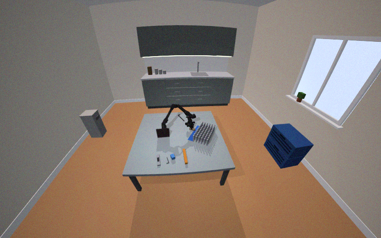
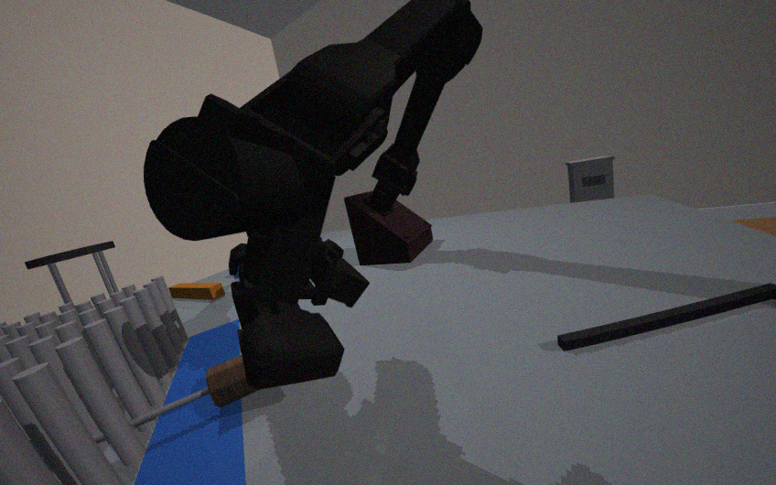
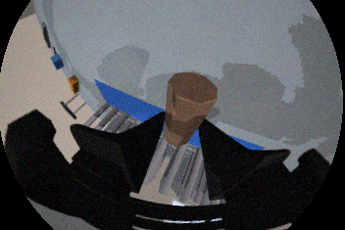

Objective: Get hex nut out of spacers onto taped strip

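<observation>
Right now my gripper tip is 70 mm to the left of the blue taped strip, 30 mm short of it and 20 mm above it. Also, from my gripper tip: hex nut (170 mm ahead, 120 mm to the right, 20 mm below); then hook tool (90 mm ahead, 60 mm to the right); then orange block (500 mm to the right, 190 mm behind).
</observation>
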